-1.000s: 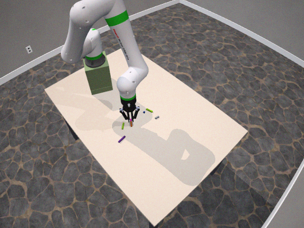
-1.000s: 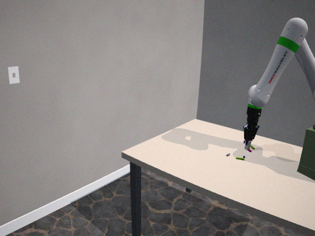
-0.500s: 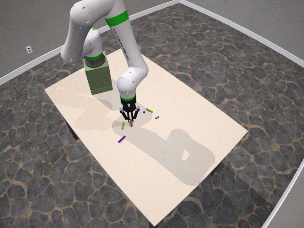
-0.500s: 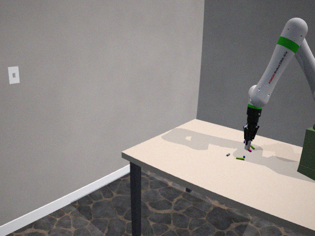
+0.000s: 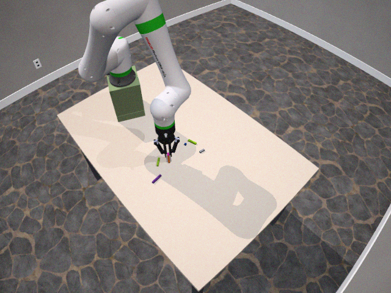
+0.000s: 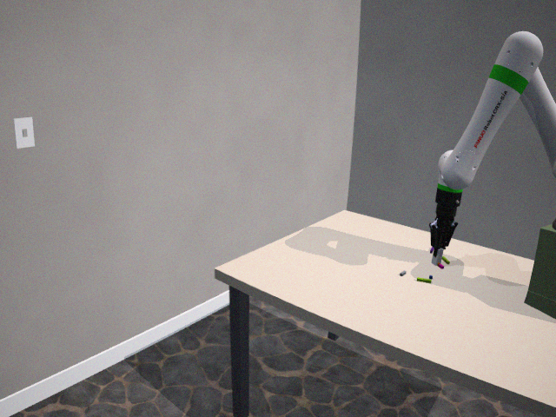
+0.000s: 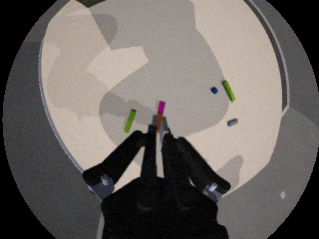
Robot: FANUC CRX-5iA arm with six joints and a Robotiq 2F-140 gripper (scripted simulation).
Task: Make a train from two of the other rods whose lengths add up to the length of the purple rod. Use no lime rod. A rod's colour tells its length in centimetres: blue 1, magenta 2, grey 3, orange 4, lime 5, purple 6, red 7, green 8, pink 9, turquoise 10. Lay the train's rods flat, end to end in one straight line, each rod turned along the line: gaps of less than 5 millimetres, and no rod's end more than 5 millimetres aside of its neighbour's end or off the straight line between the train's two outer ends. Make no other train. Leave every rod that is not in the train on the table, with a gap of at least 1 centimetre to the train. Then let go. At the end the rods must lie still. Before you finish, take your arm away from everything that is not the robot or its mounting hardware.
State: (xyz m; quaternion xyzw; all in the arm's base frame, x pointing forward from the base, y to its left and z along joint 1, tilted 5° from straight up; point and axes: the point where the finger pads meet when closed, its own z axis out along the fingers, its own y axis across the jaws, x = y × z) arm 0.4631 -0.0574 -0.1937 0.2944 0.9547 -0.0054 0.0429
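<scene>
Now: the orange rod 30 mm below my hand. Also, from my hand: magenta rod (30 mm behind, 20 mm to the left, 30 mm below); purple rod (50 mm ahead, 120 mm to the right, 30 mm below); blue rod (20 mm behind, 130 mm to the left, 30 mm below).
</scene>
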